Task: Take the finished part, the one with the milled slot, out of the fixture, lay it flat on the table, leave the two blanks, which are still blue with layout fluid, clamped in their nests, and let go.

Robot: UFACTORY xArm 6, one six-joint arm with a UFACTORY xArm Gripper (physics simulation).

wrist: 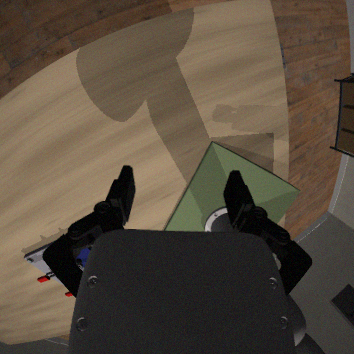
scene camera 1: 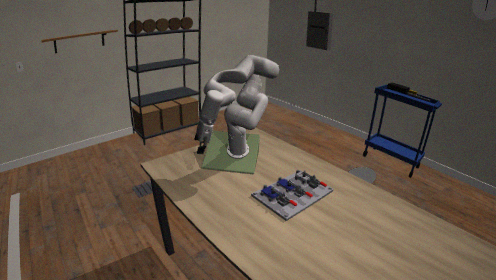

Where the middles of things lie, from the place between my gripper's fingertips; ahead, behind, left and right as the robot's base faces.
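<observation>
Grey fixture plate [scene camera 1: 303, 202]: far ahead of my hand, far to the left of it, a fair way below it.
</observation>
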